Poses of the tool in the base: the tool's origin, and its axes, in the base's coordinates. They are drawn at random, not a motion.
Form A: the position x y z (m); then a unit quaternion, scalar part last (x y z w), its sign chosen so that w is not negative.
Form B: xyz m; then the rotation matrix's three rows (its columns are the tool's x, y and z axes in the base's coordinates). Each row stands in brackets. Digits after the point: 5 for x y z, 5 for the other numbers.
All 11 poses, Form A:
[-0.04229 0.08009 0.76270 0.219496 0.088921 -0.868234 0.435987]
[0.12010 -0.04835 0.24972 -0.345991 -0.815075 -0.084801 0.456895]
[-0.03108 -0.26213 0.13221 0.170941 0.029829 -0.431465 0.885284]
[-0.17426 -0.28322 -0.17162 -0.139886 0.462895 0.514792 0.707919]
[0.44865 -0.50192 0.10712 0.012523 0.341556 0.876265 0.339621]
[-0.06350 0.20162 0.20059 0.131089 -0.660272 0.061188 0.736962]
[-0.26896 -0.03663 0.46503 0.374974 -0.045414 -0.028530 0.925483]
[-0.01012 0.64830 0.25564 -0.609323 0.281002 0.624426 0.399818]
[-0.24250 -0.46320 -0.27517 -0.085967 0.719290 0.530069 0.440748]
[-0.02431 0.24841 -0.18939 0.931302 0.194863 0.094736 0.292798]
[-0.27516 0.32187 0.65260 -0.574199 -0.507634 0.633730 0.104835]
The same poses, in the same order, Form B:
[-0.04229 0.08009 0.76270], [[-0.52347 0.79611 -0.30361], [-0.71804 -0.60402 -0.34580], [-0.45868 0.03699 0.88783]]
[0.12010 -0.04835 0.24972], [[-0.34308 0.64151 -0.68613], [0.48653 0.74620 0.45440], [0.80349 -0.17792 -0.56811]]
[-0.03108 -0.26213 0.13221], [[0.62590 0.77414 -0.09470], [-0.75374 0.56923 -0.32840], [-0.20032 0.27692 0.93978]]
[-0.17426 -0.28322 -0.17162], [[0.04143 -0.85837 0.51136], [0.59936 0.43084 0.67465], [-0.79941 0.27853 0.53232]]
[0.44865 -0.50192 0.10712], [[-0.76900 -0.58664 0.25395], [0.60375 -0.53599 0.59008], [-0.21005 0.60709 0.76637]]
[-0.06350 0.20162 0.20059], [[0.12059 -0.26330 -0.95715], [-0.08292 0.95814 -0.27402], [0.98923 0.11241 0.09371]]
[-0.26896 -0.03663 0.46503], [[0.99425 0.01875 -0.10546], [-0.08687 0.71716 -0.69147], [0.06266 0.69665 0.71466]]
[-0.01012 0.64830 0.25564], [[0.06226 -0.84176 -0.53626], [0.15687 -0.52237 0.83817], [-0.98565 -0.13631 0.09953]]
[-0.24250 -0.46320 -0.27517], [[-0.59670 -0.59092 0.54291], [0.34358 0.42327 0.83833], [-0.72519 0.68677 -0.04954]]
[-0.02431 0.24841 -0.18939], [[0.90611 0.30748 0.29057], [0.41843 -0.75260 -0.50845], [0.06234 0.58229 -0.81059]]
[-0.27516 0.32187 0.65260], [[-0.31861 0.45009 -0.83421], [0.71584 -0.46264 -0.52301], [-0.62134 -0.76380 -0.17479]]

